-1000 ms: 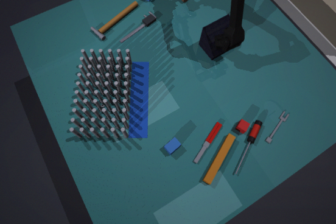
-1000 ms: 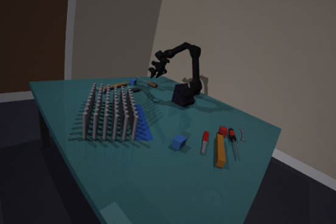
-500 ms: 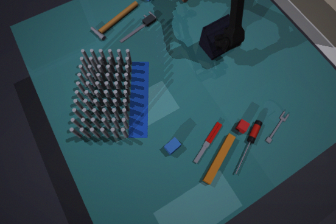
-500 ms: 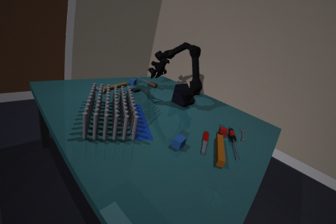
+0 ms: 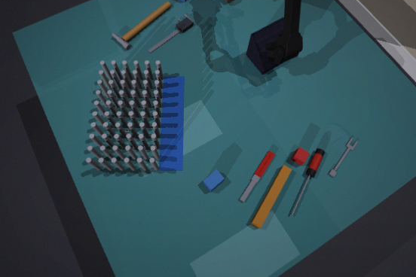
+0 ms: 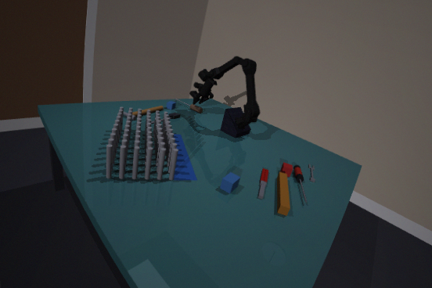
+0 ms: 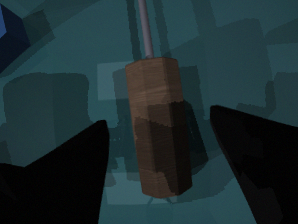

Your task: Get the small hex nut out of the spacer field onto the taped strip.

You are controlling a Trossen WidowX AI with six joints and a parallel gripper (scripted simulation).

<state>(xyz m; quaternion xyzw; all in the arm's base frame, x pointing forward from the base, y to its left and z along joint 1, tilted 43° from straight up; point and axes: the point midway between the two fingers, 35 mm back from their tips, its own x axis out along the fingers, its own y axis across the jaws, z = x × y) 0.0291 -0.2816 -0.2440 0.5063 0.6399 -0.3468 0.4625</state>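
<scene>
Right now the blue taped strip is 48 cm to the left of my gripper tip, 42 cm ahead of it and 5 cm below it. From my gripper tip the other things lie so: orange bar 86 cm to the left, 22 cm ahead, 3 cm below; then red cube 78 cm to the left, 7 cm ahead, 3 cm below; then small fork tool 84 cm to the left, 8 cm behind, 5 cm below.
</scene>
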